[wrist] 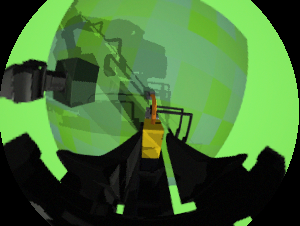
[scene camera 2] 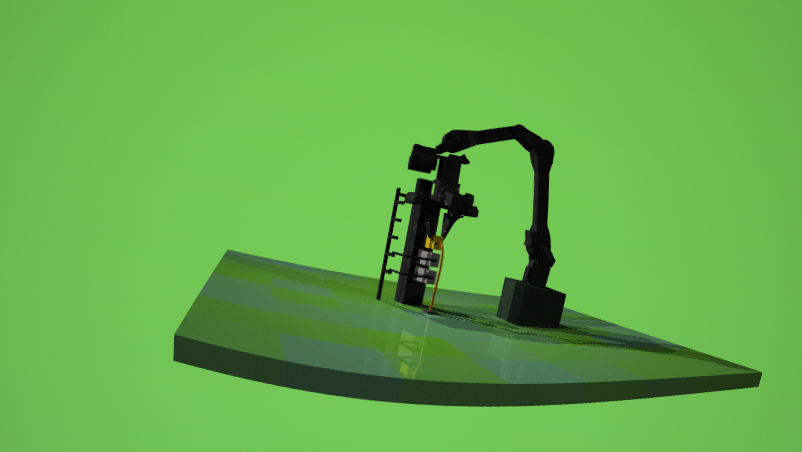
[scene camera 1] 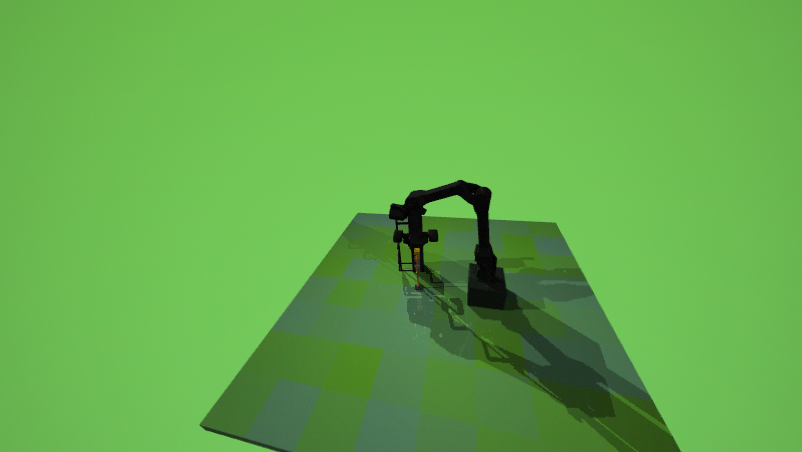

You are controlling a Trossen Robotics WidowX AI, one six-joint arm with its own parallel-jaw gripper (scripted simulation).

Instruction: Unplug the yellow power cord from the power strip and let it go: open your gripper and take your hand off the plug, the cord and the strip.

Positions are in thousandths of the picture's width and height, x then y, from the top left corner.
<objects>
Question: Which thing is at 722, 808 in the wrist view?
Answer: My gripper.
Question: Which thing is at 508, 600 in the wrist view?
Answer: A yellow plug.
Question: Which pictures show my gripper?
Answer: The wrist view, scene camera 2 and scene camera 1: all of them.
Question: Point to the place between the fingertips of my gripper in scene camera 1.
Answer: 519, 556
</objects>
